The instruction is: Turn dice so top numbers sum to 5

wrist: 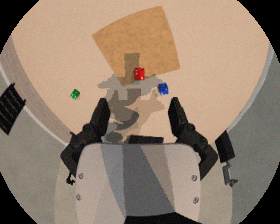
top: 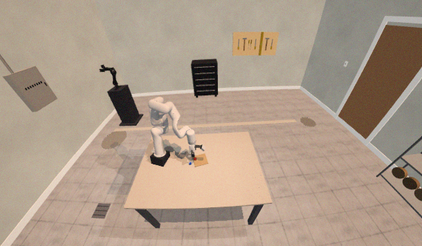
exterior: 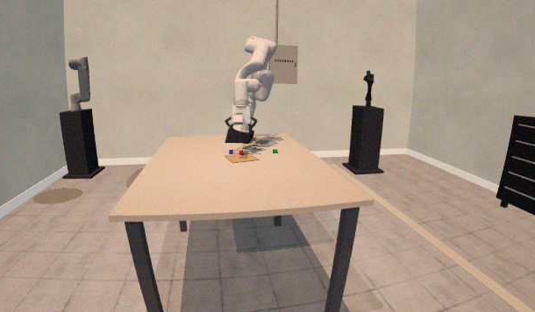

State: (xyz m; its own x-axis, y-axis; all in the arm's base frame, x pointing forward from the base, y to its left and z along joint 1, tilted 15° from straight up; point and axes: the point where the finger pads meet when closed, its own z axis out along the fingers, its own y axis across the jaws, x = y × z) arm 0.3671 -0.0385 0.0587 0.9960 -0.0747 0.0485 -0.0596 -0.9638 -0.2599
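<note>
My hand is 190 mm to the right of the green die, 110 mm above it and 40 mm past it. Round my hand: red die 100 mm below; then blue die 110 mm below, 50 mm to the right, 50 mm behind; then brown mat 110 mm below, 50 mm ahead.
</note>
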